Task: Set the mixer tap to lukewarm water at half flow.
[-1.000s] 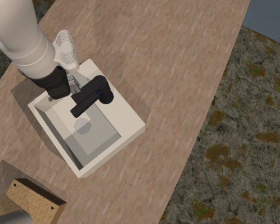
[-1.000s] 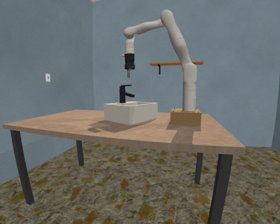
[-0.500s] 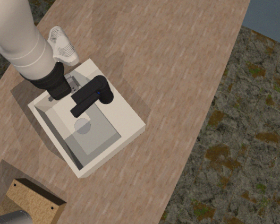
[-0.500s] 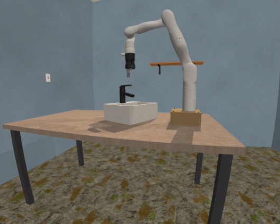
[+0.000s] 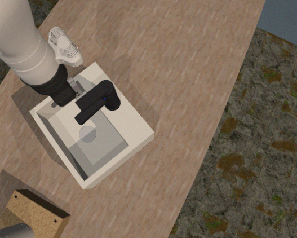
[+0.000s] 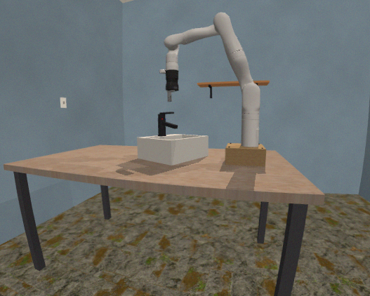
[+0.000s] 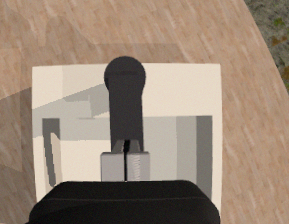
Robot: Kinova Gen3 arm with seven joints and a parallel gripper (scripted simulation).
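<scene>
Now: the lever 20 mm ahead of my hand, 10 mm to the right of it and 90 mm below it. The rest, counted from my hand: white sink basin (40 mm behind, 10 mm to the left, 320 mm below); black mixer tap (50 mm ahead, 10 mm to the right, 130 mm below).
</scene>
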